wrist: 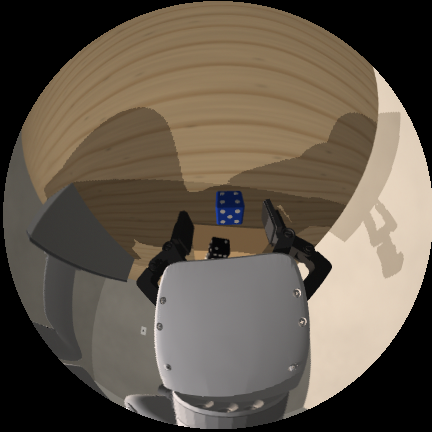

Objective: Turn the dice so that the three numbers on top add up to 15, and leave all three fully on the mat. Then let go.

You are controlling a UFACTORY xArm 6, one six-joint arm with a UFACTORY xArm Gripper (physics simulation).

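Places are measured from the arm's base along level axes (x ahead, y left, z up), in metres.
Where they show: gripper, fingertip midpoint: (225,213); arm's base, link origin: (61,257).
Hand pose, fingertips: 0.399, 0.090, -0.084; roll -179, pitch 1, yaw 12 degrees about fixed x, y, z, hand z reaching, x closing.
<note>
Things, the pixels of their top centre, and the offset from my fingertips, as dx, dy, dz. "pt": a spot on its surface instead. Level surfaces: height alone.
- blue die, top centre: (229,216) +0.004, +0.003, +0.007
- tan mat, surface spot: (253,238) pt +0.055, -0.076, -0.019
- black die, top centre: (218,257) -0.005, -0.087, +0.011
- wooden table, surface height: dz -0.023
The blue die (230,208) is at the middle of the view, on the wood just beyond the upper edge of the tan mat (253,238). One visible face has four pips, and the lower one in view has five. My gripper (225,213) is wide open, its fingers seen on either side of the blue die and apart from it; their height above the table is hard to judge. The black die (220,247) is on the mat, partly hidden by the grey gripper body; its pips are too small to read surely. The white die is hidden or barely shows behind the gripper body.
The wooden table (225,110) spreads beyond the dice, with arm shadows across it. A dark grey angled panel (80,235) stands at the left. The table's right edge borders a pale floor (350,310). A tiny light square (143,330) shows at lower left.
</note>
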